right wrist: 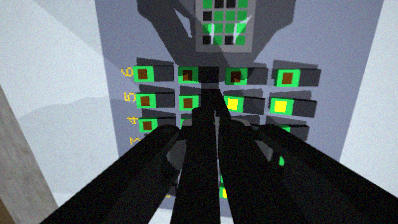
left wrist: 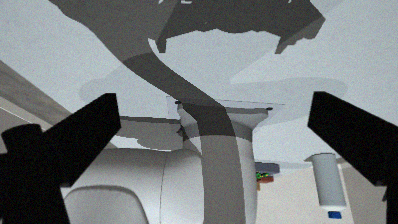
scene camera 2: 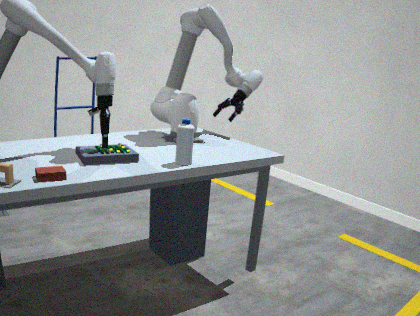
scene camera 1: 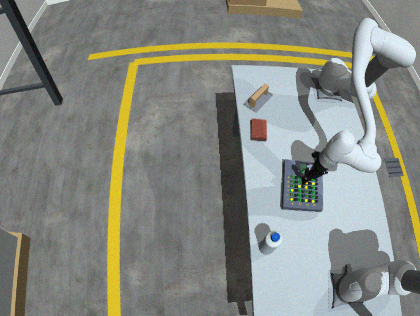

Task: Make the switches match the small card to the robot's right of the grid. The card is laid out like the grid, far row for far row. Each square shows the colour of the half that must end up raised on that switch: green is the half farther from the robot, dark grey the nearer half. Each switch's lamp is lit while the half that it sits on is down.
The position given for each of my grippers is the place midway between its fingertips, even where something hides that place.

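Note:
My left gripper (left wrist: pixel 214 110) and my right gripper (right wrist: pixel 210 103) are visible. So is a white bottle (scene camera 2: pixel 185 132), which the left wrist view shows too (left wrist: pixel 328 183); in the right wrist view the white bottle is out of frame.

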